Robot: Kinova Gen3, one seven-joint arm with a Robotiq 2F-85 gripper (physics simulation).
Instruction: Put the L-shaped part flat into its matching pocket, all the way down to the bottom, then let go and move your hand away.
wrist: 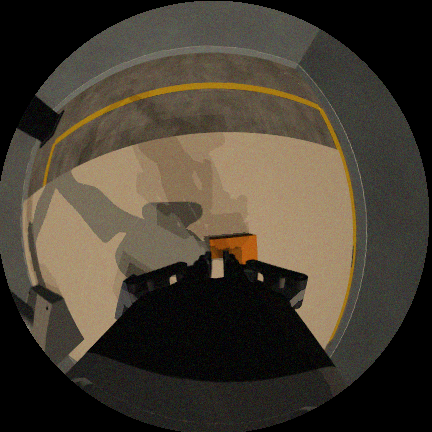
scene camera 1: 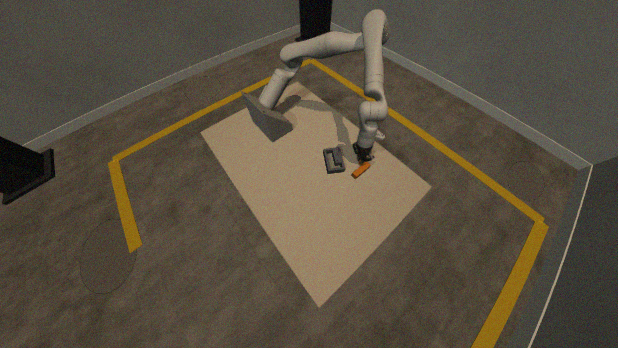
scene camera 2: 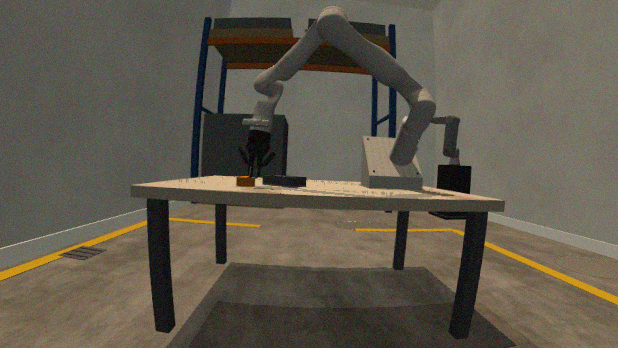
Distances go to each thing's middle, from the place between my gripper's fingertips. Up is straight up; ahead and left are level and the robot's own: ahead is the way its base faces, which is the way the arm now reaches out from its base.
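Scene:
Orange L-shaped part [wrist: 243, 246]: from my hand, 3 cm to the right of it, 2 cm ahead of it, 1 cm below it.

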